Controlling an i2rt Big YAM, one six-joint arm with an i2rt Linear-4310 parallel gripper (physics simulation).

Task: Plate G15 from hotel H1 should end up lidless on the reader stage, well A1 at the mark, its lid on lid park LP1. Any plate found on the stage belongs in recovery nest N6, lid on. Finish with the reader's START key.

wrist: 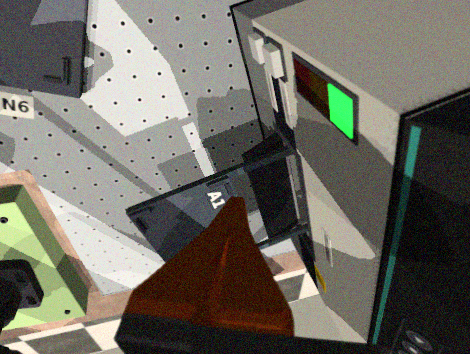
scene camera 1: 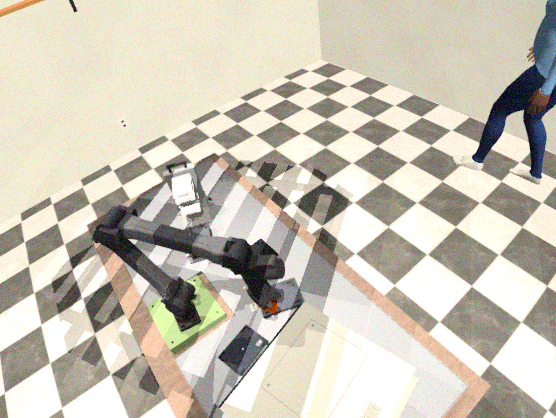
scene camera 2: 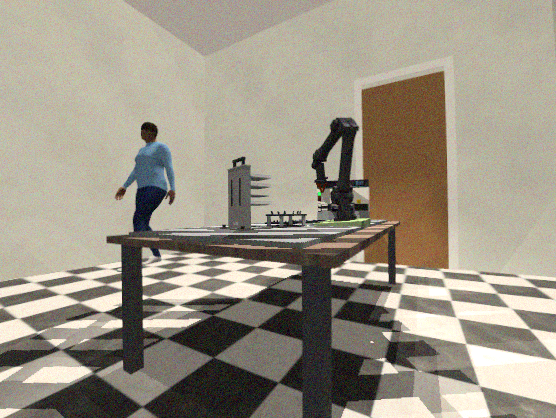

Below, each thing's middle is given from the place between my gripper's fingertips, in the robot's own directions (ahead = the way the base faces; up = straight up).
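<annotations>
The nest N6 [scene camera 1: 291, 297] is 190 mm below my hand, 150 mm to the left of it and 70 mm ahead of it. I see the stage door [wrist: 271, 185] too, 120 mm below my hand, 90 mm to the right of it and 110 mm behind it, while the reader stage [scene camera 1: 233, 356] is 100 mm below my hand, 40 mm to the right of it and 130 mm behind it.
</annotations>
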